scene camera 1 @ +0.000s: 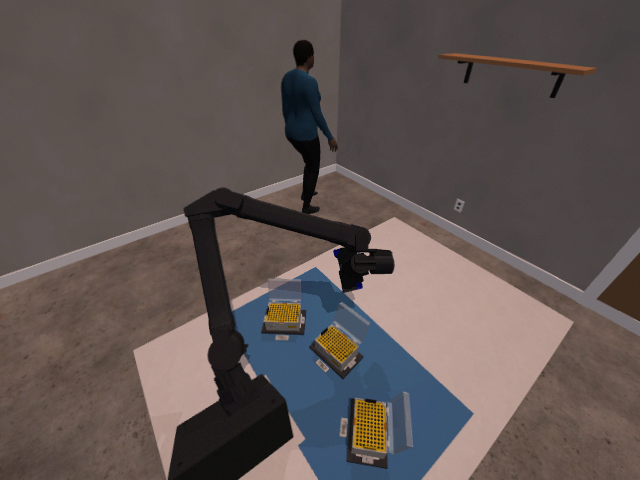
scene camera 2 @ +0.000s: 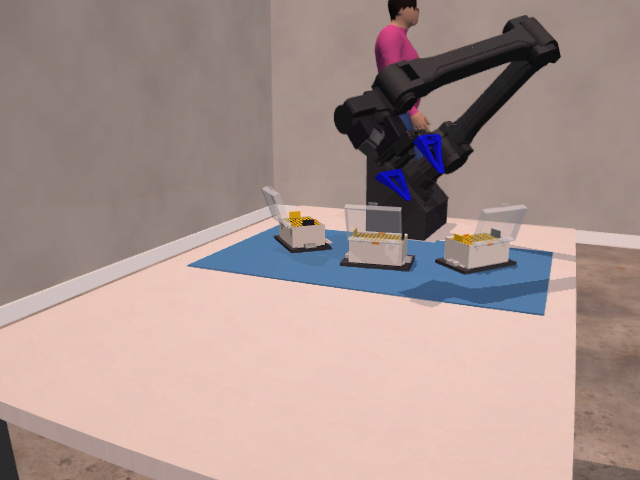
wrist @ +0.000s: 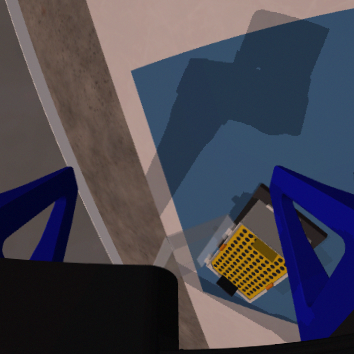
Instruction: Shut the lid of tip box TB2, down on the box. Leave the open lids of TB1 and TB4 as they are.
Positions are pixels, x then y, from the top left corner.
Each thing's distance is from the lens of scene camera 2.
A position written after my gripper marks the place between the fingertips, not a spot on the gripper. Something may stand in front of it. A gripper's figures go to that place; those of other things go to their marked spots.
my gripper (scene camera 2: 425, 187): 1.11 m
blue mat (scene camera 2: 522, 288): 1.20 m
tip box TB2 (scene camera 2: 361, 254): 1.28 m
